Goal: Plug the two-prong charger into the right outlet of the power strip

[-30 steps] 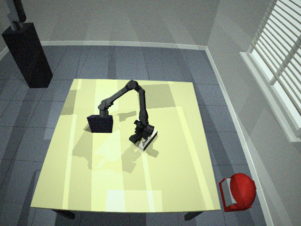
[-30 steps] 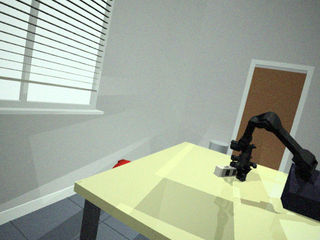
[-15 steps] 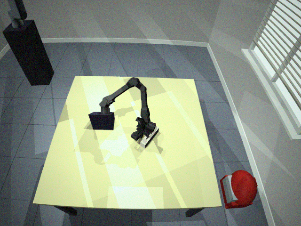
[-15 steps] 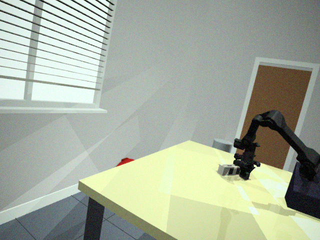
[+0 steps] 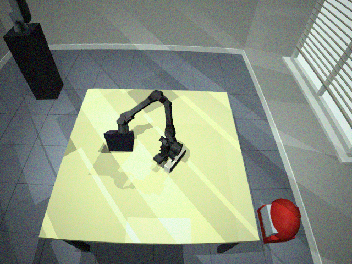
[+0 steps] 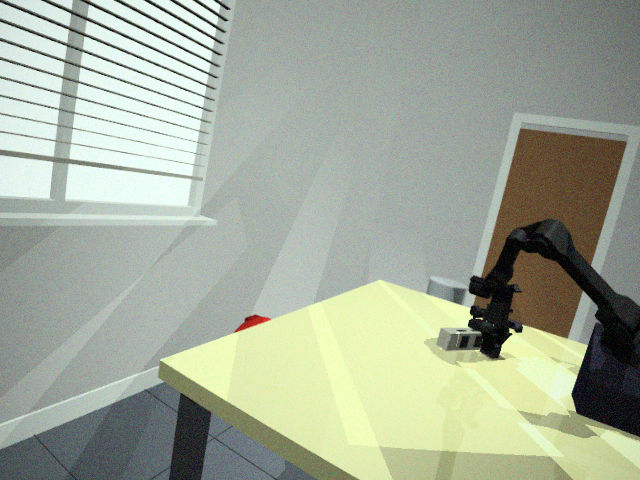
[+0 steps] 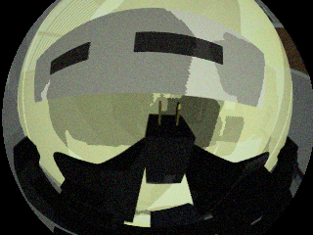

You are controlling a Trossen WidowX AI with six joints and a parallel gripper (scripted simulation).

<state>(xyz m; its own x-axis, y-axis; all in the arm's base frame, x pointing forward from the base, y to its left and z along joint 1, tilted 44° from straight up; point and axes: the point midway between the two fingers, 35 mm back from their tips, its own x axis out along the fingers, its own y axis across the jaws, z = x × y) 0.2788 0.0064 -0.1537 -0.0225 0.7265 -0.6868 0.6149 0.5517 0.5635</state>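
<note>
The charger lies 10 mm ahead of my gripper tip, 10 mm to the right of it and 10 mm above it.
</note>
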